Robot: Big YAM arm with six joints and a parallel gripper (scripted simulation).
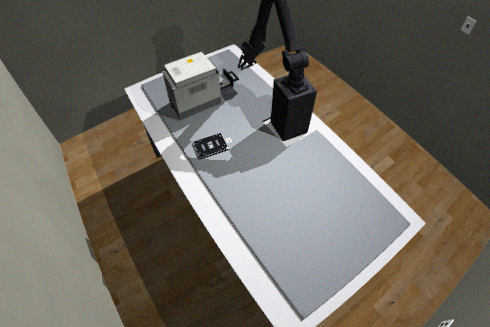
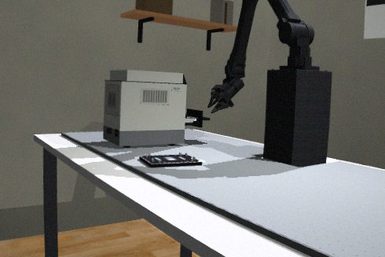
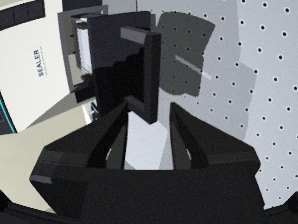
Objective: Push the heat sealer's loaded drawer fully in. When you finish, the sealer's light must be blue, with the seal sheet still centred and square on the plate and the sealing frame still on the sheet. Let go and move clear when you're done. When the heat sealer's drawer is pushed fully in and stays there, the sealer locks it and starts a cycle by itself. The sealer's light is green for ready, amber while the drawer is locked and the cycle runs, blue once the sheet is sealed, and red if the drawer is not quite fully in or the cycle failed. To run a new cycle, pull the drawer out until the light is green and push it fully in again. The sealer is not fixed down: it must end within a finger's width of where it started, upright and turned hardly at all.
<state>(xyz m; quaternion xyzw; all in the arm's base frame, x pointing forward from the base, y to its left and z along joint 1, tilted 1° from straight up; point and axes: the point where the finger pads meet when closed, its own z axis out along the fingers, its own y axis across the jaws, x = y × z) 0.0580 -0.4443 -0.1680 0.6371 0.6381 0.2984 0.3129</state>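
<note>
My gripper is now 170 mm short of the sealing frame and 40 mm above it.
</note>
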